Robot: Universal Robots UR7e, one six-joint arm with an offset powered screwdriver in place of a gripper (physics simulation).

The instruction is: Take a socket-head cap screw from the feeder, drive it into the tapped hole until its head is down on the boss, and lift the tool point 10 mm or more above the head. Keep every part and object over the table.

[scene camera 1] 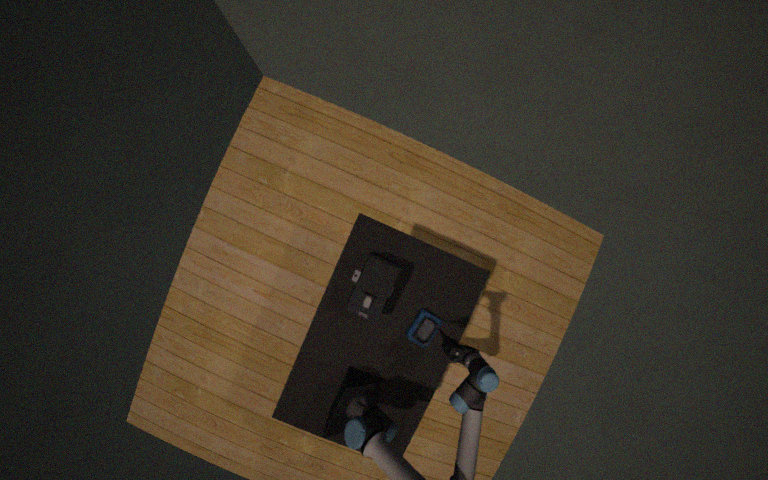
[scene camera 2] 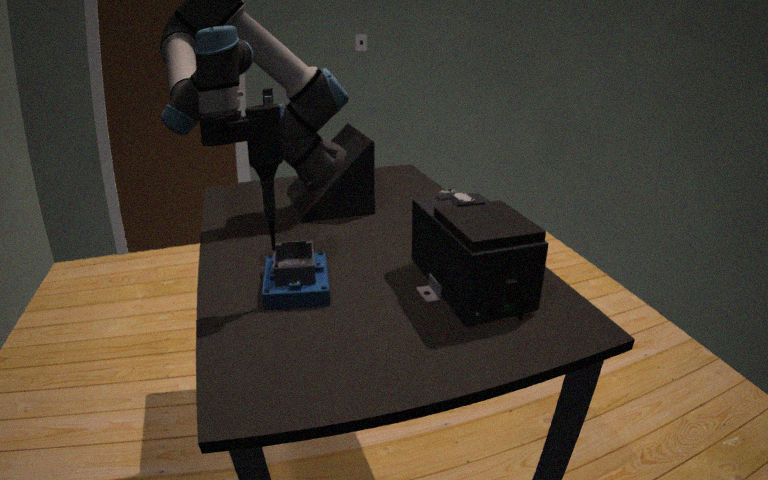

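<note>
The powered screwdriver [scene camera 2: 273, 247] [scene camera 1: 441, 331] points straight down, its thin tip at the back left corner of the grey open-topped housing in scene camera 2. The tip is close to the rim; whether it touches cannot be told. The grey housing [scene camera 2: 295, 272] [scene camera 1: 426, 329] sits in a blue fixture [scene camera 2: 296, 299] [scene camera 1: 412, 333] on the table. The boss, its tapped hole and any screw at the tip are too small and dark to make out. The black screw feeder [scene camera 2: 501, 280] [scene camera 1: 381, 275] stands apart from the fixture, with a light metal piece [scene camera 2: 463, 196] on top.
A dark wedge-shaped mount [scene camera 2: 357, 183] carries the arm at the far end of the dark table [scene camera 2: 351, 362] [scene camera 1: 334, 339]. A small metal bracket [scene camera 2: 428, 293] [scene camera 1: 355, 275] sticks out at the feeder's base. The fixture is near one long table edge.
</note>
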